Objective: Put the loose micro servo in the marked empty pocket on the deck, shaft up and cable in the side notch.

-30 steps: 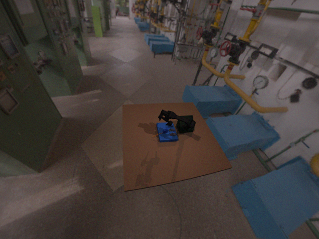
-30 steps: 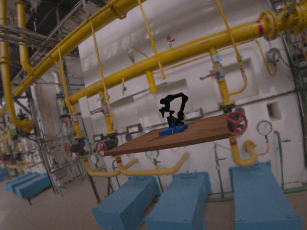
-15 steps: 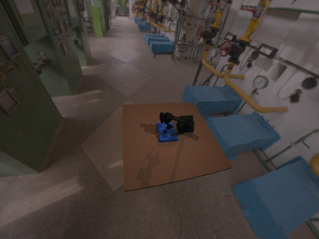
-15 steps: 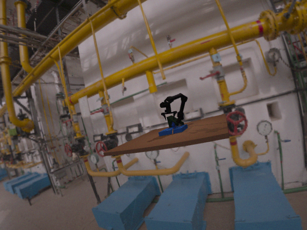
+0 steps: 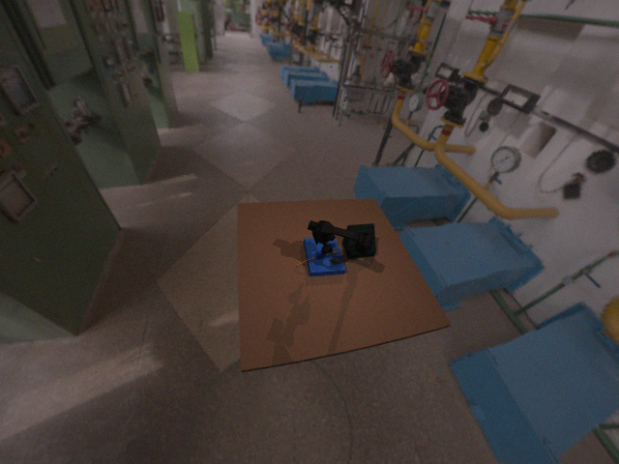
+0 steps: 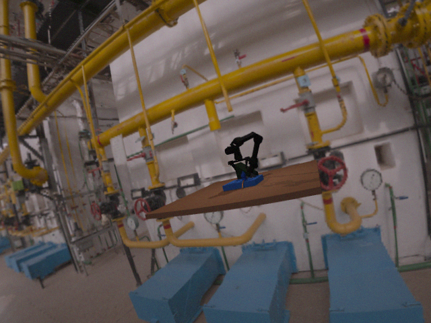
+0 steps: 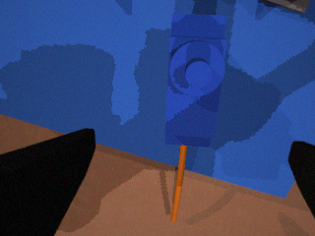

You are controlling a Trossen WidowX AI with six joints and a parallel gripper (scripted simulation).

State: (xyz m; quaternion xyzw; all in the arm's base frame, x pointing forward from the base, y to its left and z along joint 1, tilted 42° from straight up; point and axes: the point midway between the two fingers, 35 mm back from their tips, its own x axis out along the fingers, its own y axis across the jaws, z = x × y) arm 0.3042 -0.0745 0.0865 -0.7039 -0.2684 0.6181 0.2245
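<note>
My gripper tip is now 110 mm above the blue robot deck, 30 mm to the left of it and 10 mm past it.
</note>
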